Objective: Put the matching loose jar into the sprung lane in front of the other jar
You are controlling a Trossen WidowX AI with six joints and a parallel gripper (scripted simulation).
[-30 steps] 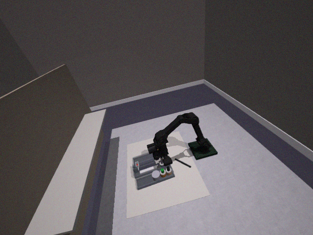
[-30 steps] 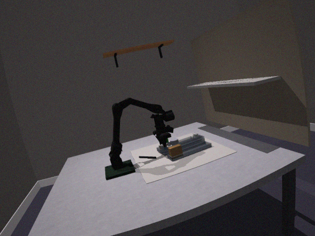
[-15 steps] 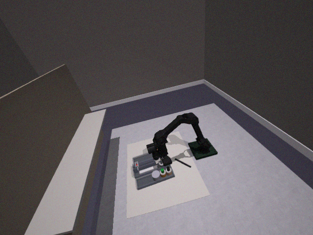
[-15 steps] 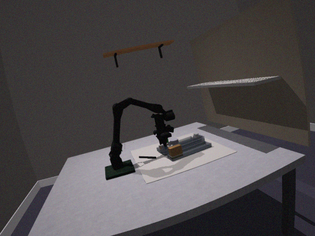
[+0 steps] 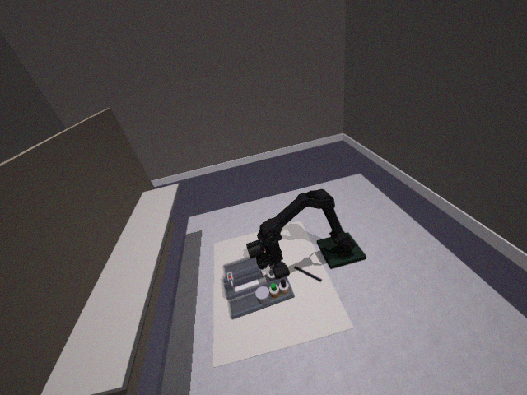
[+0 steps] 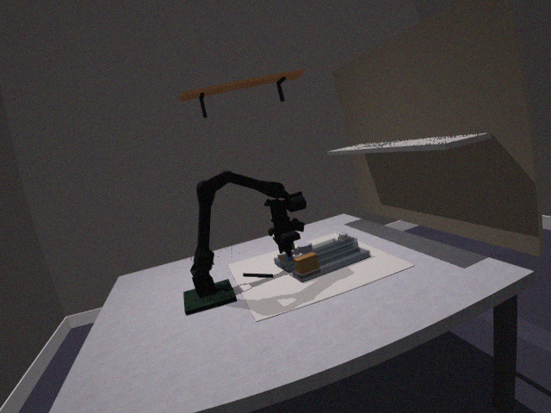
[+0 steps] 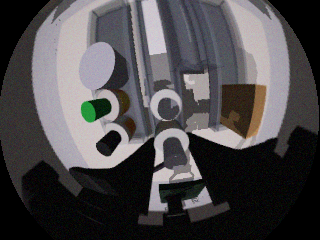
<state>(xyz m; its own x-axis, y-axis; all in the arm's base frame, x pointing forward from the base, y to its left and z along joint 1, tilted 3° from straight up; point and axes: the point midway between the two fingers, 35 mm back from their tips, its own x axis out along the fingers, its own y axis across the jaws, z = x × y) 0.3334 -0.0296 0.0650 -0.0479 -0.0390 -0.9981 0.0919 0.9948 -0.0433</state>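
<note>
My gripper tip is 12 cm past the black rod, 5 cm to the right of it and 5 cm above it. Round my gripper tip: grey lane rack (14 cm ahead, 4 cm to the right, 4 cm below); orange box (13 cm to the right, 2 cm below, 1 cm ahead).
</note>
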